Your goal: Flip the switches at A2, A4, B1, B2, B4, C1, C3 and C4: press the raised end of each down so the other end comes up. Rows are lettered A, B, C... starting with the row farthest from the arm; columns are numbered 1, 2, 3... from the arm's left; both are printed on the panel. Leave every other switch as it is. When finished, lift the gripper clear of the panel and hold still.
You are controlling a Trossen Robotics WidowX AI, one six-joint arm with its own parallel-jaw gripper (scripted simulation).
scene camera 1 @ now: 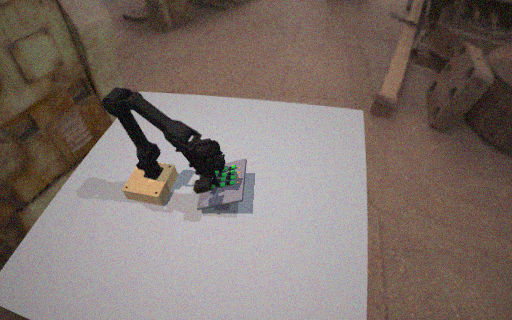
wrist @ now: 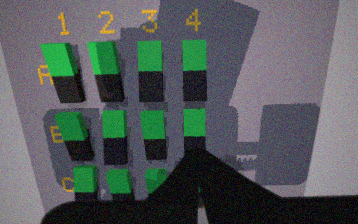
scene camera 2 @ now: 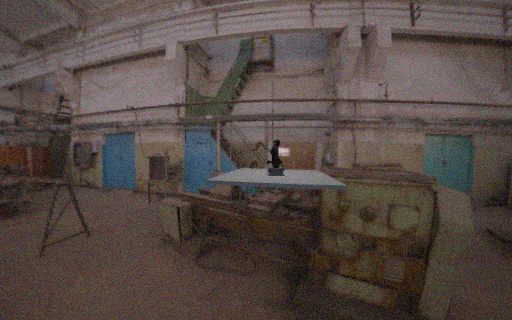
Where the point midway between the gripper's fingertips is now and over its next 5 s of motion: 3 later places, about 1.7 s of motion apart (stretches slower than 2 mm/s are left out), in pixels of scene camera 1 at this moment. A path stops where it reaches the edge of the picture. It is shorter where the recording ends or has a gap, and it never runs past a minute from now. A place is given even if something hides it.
My gripper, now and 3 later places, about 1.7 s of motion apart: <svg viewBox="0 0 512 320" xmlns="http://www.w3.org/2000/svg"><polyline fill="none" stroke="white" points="217,184 211,174 210,171 205,164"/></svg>
